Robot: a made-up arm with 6 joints.
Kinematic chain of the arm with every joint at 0, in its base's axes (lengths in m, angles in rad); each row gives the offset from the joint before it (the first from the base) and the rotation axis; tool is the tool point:
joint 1: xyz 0 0 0.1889 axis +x
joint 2: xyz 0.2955 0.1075 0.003 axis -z
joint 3: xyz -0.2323 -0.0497 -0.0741 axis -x
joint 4: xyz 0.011 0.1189 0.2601 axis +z
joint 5: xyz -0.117 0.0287 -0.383 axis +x
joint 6: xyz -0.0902 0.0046 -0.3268 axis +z
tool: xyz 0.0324 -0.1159 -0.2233
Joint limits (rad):
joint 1: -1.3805..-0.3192
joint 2: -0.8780..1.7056
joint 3: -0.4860..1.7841
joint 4: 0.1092..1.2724
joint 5: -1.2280..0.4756
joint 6: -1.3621..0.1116
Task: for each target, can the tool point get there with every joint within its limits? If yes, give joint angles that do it. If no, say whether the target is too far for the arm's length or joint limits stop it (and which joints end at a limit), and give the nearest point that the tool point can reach.
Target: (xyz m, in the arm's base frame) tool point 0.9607 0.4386 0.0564
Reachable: no: joint limits stop it (at a limit: joint 1, joint 2, joint 3, joint 4) | nearest point 0.6587 0.2531 0.2037 | short by 0.384 m
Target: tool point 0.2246 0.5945 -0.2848
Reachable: no: joint limits stop it (at a limit: joint 2, joint 3, joint 4, joint 5) | nearest point 0.1694 0.5536 -0.2522 | short by 0.076 m
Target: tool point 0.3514 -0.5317 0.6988
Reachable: yes | joints -0.9760 -0.5572 1.3214 1.0942 0.2332 -0.7350
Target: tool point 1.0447 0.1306 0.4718
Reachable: no: joint limits stop it (at a limit: joint 1, joint 2, joint 4, joint 6) | nearest point 0.7843 0.0648 0.4574 | short by 0.269 m
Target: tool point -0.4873 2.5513 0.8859
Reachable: no: too far | nearest point -0.1181 0.7257 0.2779 | short by 1.959 m
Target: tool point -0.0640 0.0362 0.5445
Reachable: yes | joints -0.3989 0.7894 1.4981 0.7432 -1.0499 -1.0200
